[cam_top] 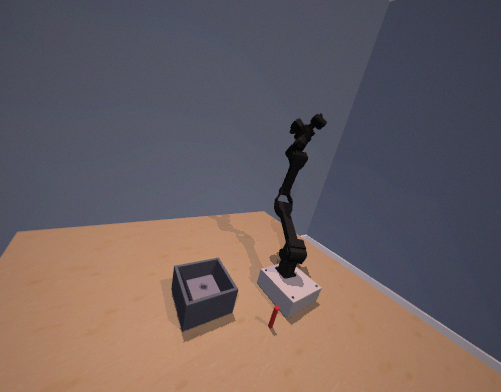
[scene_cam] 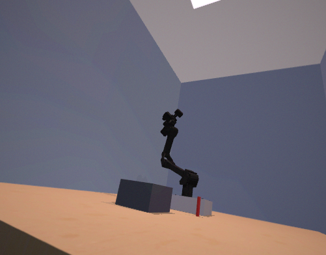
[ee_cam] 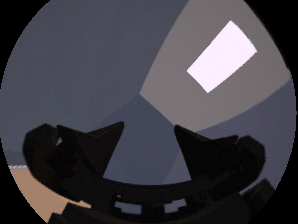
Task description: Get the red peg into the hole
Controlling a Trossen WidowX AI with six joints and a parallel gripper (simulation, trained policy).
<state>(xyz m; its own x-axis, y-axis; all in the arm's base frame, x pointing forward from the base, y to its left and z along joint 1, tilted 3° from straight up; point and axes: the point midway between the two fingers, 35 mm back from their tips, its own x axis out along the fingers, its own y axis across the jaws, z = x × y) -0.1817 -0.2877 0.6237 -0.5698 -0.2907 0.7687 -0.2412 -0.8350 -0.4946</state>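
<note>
My gripper tip is now 380 mm short of the red peg, 450 mm to the right of it and 660 mm above it. Round my gripper tip: dark box 560 mm ahead, 290 mm to the left, 670 mm below; light grey plate 560 mm ahead, 290 mm to the left, 660 mm below.
</note>
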